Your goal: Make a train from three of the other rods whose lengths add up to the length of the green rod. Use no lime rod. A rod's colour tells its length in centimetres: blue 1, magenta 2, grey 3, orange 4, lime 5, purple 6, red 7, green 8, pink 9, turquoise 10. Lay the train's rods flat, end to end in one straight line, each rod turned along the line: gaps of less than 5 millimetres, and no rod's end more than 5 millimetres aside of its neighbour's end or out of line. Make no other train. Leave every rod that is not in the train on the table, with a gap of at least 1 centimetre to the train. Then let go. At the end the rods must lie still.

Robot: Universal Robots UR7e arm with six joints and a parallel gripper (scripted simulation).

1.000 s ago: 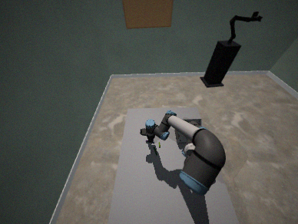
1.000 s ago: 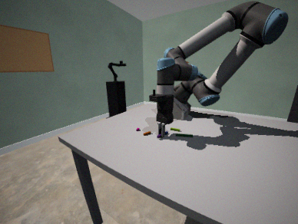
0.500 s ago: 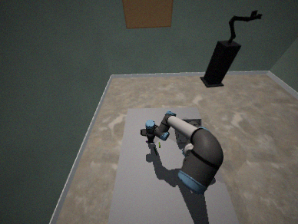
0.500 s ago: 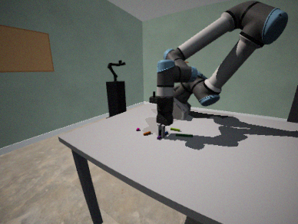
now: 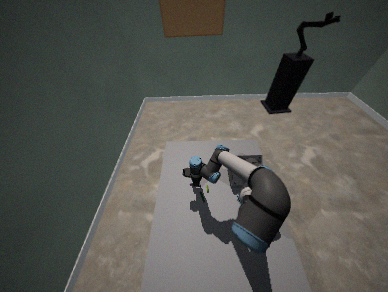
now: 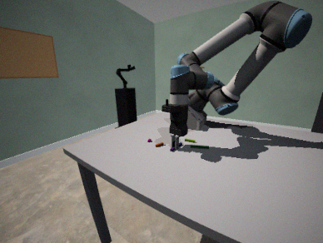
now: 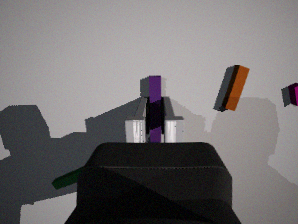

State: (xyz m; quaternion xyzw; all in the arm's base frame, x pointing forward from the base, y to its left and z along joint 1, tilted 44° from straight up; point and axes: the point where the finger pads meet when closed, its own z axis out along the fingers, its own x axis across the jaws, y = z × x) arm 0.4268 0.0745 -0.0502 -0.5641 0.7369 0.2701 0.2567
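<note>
The purple rod lies 10 mm below my hand. Also, from my hand: lime rod (100 mm behind, 40 mm to the left, 10 mm below); then green rod (50 mm behind, 100 mm to the left, 10 mm below); then orange rod (80 mm to the right, 10 mm below).
</note>
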